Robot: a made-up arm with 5 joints.
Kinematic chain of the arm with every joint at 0, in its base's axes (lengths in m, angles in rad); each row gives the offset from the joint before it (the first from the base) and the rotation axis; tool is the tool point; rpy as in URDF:
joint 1: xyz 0 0 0.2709 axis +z
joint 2: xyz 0 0 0 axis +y
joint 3: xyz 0.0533 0 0.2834 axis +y
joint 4: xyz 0.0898 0 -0.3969 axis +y
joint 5: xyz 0.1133 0 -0.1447 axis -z
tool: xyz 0 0 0 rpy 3.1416 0 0
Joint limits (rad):
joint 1: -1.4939..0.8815
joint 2: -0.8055..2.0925
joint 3: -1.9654..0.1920
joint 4: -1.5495..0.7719
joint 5: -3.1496..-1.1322
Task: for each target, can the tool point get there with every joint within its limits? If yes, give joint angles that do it. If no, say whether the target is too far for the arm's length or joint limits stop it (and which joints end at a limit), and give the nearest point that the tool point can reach.
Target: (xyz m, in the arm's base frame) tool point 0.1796 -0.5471 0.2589
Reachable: yes | joints -1.2536 0.3699 -0.8123 -0.8154 -1.4955
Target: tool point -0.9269 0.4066 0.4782
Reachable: no: too far | nearest point -0.3144 0.1379 0.2638 | short by 0.702 m
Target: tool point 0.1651 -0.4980 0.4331
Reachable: yes | joints -1.2506 0.2161 -0.8751 -1.2572 -2.5602
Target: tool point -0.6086 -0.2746 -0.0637
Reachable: no: joint limits stop it (at a limit: joint 2) | nearest point -0.3314 -0.1495 -0.0132 | short by 0.308 m
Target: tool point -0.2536 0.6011 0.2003
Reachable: no: joint limits stop it (at a limit: joint 2) | nearest point -0.1424 0.3375 0.1619 | short by 0.289 m
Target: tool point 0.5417 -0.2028 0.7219
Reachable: yes | joints -0.3583 -0.1492 -1.4818 0.4526 -2.1326
